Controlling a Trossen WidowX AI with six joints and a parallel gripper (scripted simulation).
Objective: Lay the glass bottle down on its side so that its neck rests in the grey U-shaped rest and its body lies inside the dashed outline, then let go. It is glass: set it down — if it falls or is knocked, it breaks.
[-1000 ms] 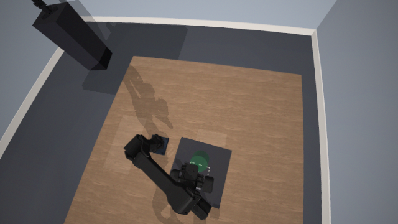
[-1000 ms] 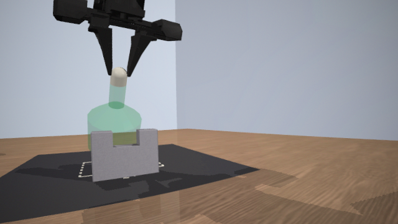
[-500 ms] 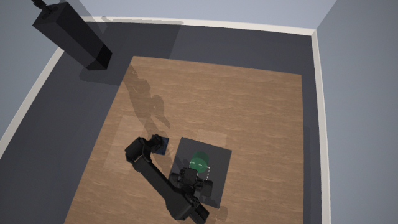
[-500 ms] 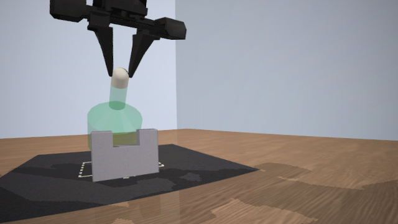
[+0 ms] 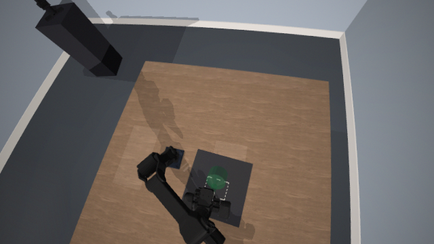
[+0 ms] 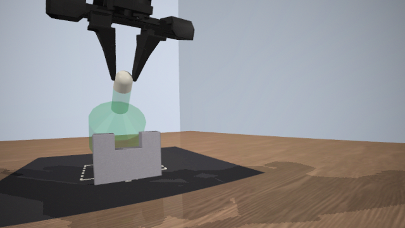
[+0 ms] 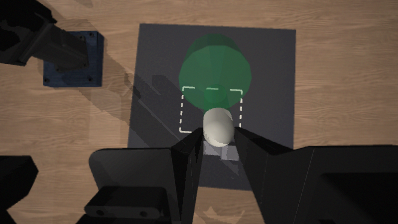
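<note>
My gripper tip is 10 mm short of the green glass bottle, 40 mm to the right of it and 40 mm above it. Also, from my gripper tip: dark mat (10 mm ahead, 40 mm to the left, 130 mm below).
</note>
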